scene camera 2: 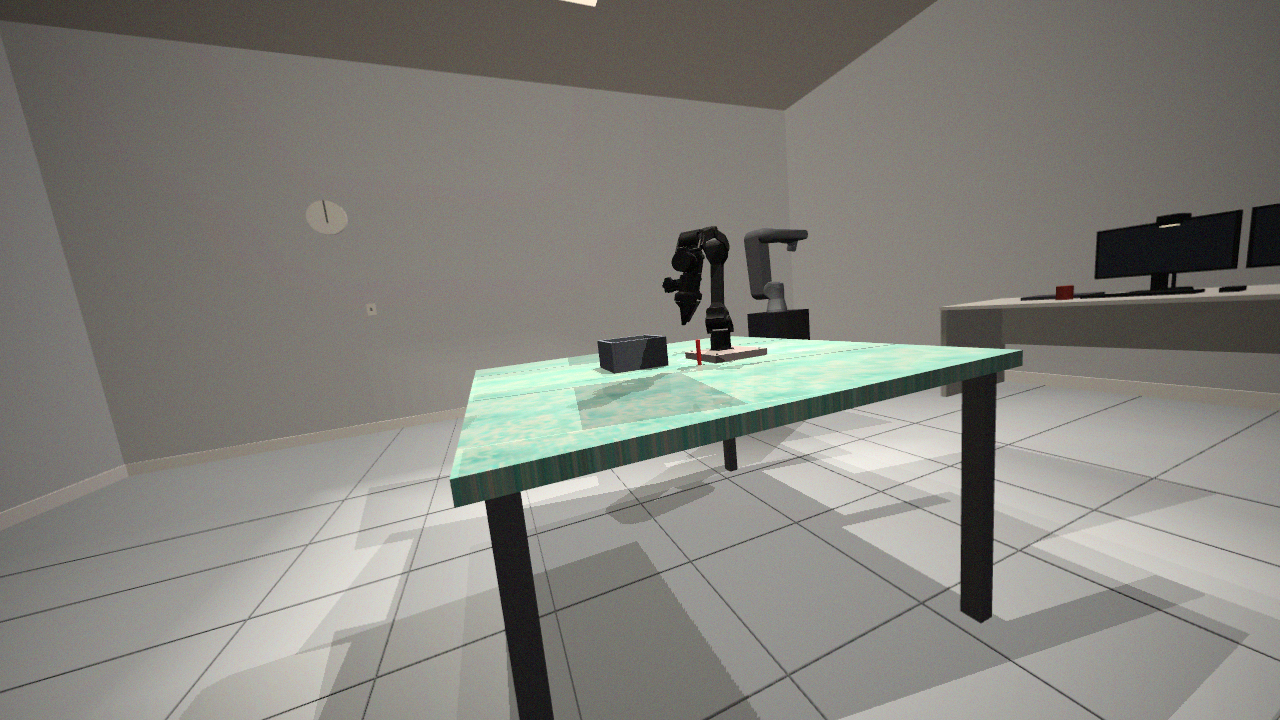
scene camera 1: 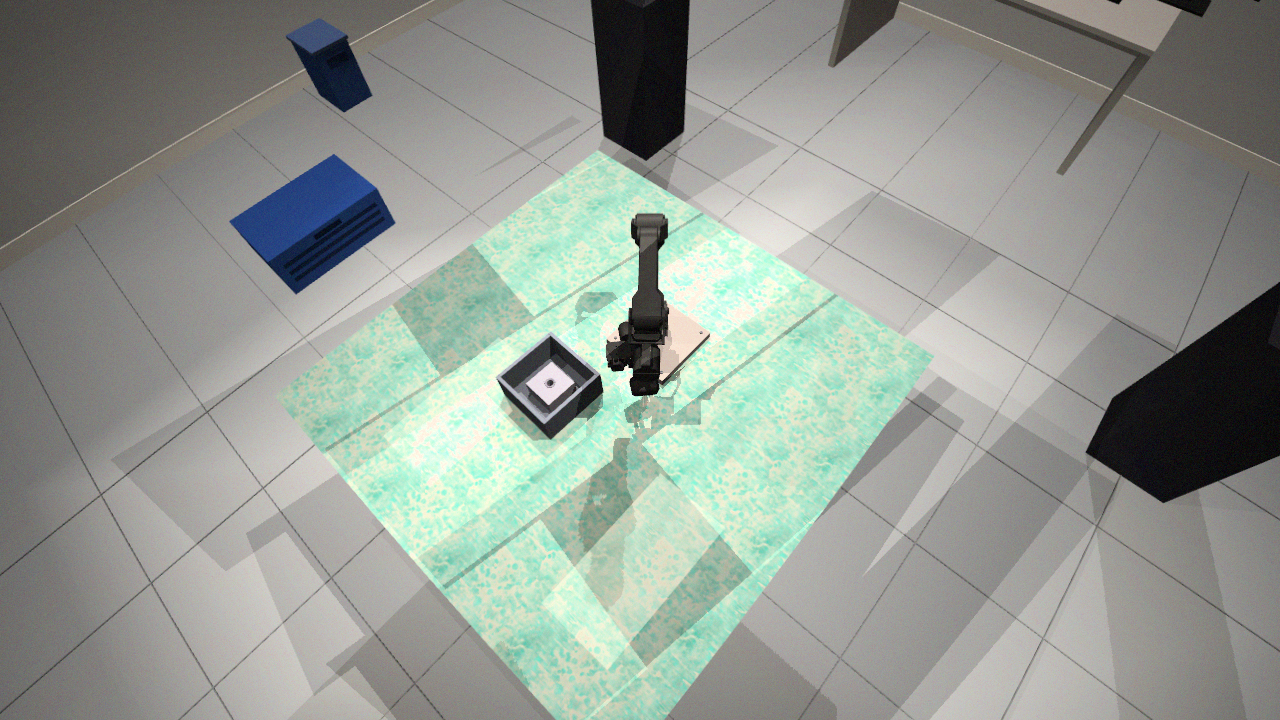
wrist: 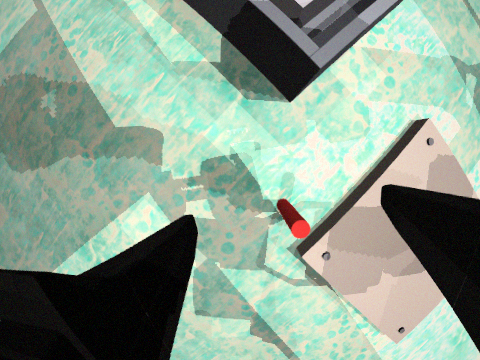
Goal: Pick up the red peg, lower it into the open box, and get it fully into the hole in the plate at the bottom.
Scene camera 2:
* my gripper: 685, 323
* dark grey box: 618, 355
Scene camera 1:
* my gripper: 631, 374
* dark grey box: 550, 348
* plate: 551, 387
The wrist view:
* my gripper: 290, 210
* dark grey box: 290, 57
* red peg: 300, 228
